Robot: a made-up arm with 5 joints. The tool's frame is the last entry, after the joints. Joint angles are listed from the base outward. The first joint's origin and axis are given. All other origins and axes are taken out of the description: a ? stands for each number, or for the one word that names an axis. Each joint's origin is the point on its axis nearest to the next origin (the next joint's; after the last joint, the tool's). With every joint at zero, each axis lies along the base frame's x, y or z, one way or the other. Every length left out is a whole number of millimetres.
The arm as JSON. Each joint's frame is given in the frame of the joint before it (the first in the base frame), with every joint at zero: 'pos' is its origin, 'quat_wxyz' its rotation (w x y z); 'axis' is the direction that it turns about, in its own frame. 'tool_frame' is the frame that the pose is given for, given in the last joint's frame.
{
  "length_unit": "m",
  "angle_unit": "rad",
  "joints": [
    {
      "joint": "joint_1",
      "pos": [
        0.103,
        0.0,
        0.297
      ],
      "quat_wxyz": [
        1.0,
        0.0,
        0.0,
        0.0
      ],
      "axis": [
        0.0,
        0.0,
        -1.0
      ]
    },
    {
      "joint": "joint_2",
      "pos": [
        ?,
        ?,
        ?
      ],
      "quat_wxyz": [
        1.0,
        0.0,
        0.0,
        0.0
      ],
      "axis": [
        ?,
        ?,
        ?
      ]
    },
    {
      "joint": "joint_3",
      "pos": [
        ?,
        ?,
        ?
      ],
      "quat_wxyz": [
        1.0,
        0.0,
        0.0,
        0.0
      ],
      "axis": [
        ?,
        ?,
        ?
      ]
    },
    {
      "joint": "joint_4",
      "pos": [
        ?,
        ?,
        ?
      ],
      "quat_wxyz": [
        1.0,
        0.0,
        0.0,
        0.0
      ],
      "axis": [
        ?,
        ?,
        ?
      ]
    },
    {
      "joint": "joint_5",
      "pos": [
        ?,
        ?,
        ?
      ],
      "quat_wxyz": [
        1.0,
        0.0,
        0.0,
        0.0
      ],
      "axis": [
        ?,
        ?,
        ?
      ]
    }
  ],
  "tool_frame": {
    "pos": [
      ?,
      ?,
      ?
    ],
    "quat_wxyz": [
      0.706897,
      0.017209,
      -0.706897,
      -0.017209
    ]
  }
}
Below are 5 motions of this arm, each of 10 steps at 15 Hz.
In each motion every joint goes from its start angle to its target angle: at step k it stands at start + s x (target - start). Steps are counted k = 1, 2, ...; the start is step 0. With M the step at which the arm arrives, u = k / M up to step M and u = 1 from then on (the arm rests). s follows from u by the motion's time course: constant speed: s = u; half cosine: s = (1 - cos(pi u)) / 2; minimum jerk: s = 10 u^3 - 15 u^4 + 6 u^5.
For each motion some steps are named. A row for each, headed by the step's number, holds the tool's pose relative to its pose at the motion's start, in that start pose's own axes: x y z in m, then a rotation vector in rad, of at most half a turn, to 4 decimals.
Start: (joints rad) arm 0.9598 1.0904 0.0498 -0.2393 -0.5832
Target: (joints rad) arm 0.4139 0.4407 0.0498 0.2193 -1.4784
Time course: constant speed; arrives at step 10
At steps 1, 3, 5, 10:
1: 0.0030 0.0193 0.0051 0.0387 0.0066 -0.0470
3: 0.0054 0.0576 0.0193 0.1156 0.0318 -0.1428
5: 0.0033 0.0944 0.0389 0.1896 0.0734 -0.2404
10: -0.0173 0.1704 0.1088 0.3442 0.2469 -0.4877

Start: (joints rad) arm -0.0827 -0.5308 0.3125 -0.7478 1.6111
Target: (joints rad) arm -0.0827 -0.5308 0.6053 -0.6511 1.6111
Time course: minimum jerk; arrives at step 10
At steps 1, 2, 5, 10:
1: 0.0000 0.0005 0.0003 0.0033 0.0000 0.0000
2: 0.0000 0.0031 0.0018 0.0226 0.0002 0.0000
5: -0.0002 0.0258 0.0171 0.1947 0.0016 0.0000
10: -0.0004 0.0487 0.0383 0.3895 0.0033 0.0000

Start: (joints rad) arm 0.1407 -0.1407 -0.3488 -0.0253 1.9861
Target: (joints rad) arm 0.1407 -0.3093 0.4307 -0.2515 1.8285
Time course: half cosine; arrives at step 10
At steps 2, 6, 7, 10:
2: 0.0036 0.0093 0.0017 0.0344 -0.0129 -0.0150
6: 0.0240 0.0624 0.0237 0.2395 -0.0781 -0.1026
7: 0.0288 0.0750 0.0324 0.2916 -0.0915 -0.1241
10: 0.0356 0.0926 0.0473 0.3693 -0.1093 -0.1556

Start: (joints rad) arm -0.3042 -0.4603 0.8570 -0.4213 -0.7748
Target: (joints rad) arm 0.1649 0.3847 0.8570 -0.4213 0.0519
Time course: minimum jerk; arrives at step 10
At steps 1, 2, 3, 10:
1: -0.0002 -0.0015 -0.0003 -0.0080 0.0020 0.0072
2: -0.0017 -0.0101 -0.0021 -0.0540 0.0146 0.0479
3: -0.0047 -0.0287 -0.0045 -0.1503 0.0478 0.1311
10: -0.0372 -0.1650 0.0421 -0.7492 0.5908 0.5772

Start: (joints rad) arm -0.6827 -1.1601 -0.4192 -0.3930 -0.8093
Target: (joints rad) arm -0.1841 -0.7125 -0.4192 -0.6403 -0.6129
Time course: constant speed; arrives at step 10
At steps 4, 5, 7, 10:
4: -0.0367 -0.0308 0.0037 -0.0101 0.1062 0.2651
5: -0.0436 -0.0401 0.0058 -0.0128 0.1312 0.3322
7: -0.0539 -0.0604 0.0112 -0.0185 0.1792 0.4674
10: -0.0605 -0.0930 0.0218 -0.0279 0.2466 0.6723

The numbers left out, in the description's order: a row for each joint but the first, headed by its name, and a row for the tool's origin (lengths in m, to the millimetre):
joint_2: xyz 0.033 -0.006 0.0, axis 0.0 1.0 0.0
joint_3: xyz 0.027 0.0 0.11, axis 0.0 1.0 0.0
joint_4: xyz 0.157 0.0 0.006, axis 0.0 1.0 0.0
joint_5: xyz 0.049 0.0 0.0, axis -1.0 0.0 0.0
tool: xyz 0.0 0.0 0.0

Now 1 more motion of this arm.
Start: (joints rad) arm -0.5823 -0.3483 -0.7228 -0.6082 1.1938
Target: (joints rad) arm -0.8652 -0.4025 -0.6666 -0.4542 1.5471
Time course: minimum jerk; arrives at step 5
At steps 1, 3, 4, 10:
1: 0.0012 0.0008 0.0000 0.0076 0.0052 0.0042
3: 0.0150 0.0076 0.0004 0.0979 0.0420 0.0480
4: 0.0210 0.0097 0.0007 0.1384 0.0464 0.0657
10: 0.0224 0.0101 0.0007 0.1476 0.0464 0.0695

